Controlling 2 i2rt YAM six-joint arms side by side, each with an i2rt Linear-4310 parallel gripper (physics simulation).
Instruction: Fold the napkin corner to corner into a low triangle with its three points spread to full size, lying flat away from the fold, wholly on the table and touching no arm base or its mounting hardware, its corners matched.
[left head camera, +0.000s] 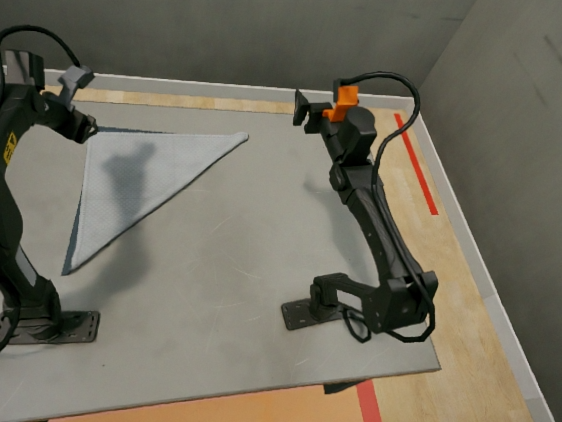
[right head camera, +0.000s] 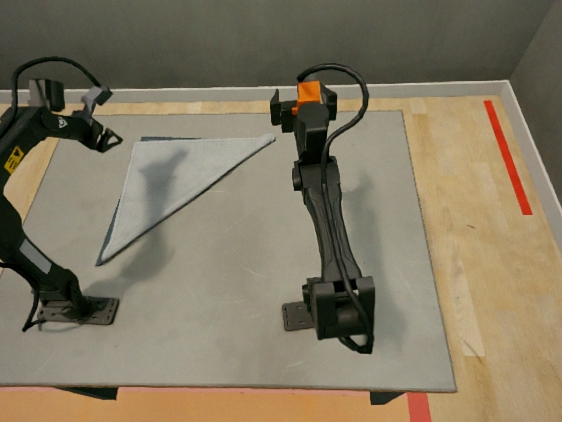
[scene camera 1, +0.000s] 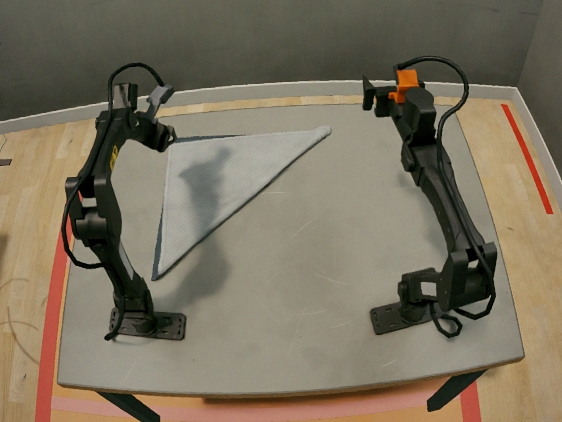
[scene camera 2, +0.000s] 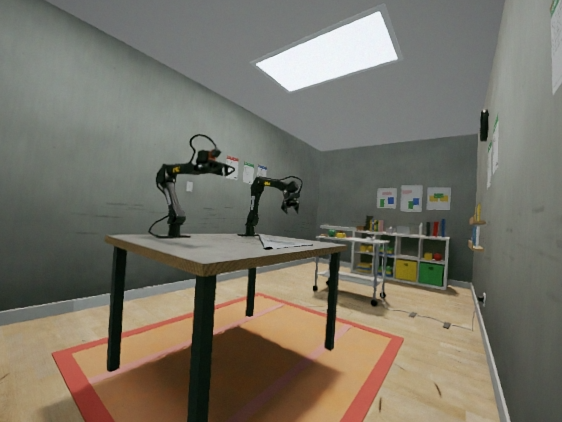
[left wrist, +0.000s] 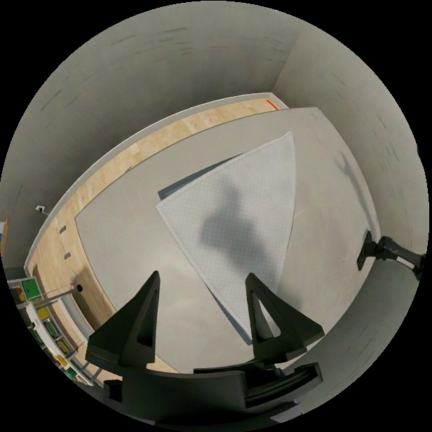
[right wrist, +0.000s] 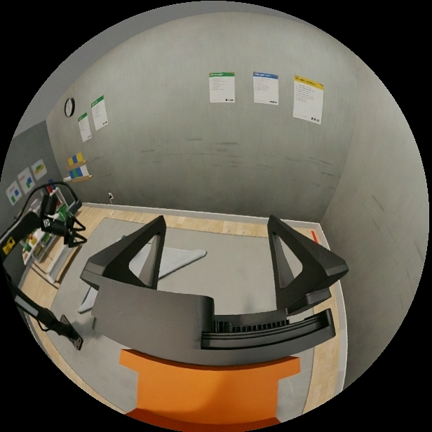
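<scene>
The napkin (left head camera: 150, 170) (right head camera: 175, 180) (scene camera 1: 220, 180) (scene camera 2: 285, 243) (left wrist: 270, 200) (right wrist: 180, 260) lies on the table as a triangle, its fold running from upper right to lower left in scene camera 1. Its light upper layer covers most of a darker lower layer, which shows as thin strips along the top and left edges; at the corner away from the fold the layers are slightly offset. My left gripper (left wrist: 204, 277) is open and empty, raised above the table near that corner. My right gripper (right wrist: 215, 220) is open and empty, high to the right of the napkin.
The grey table (scene camera 1: 300, 345) carries both arm bases. The left arm's base plate (scene camera 1: 172, 326) is below the napkin's lower-left point in scene camera 1. The right arm's base plate (scene camera 1: 385, 320) stands farther right. A white cart (scene camera 2: 350, 240) and shelves stand beyond the table.
</scene>
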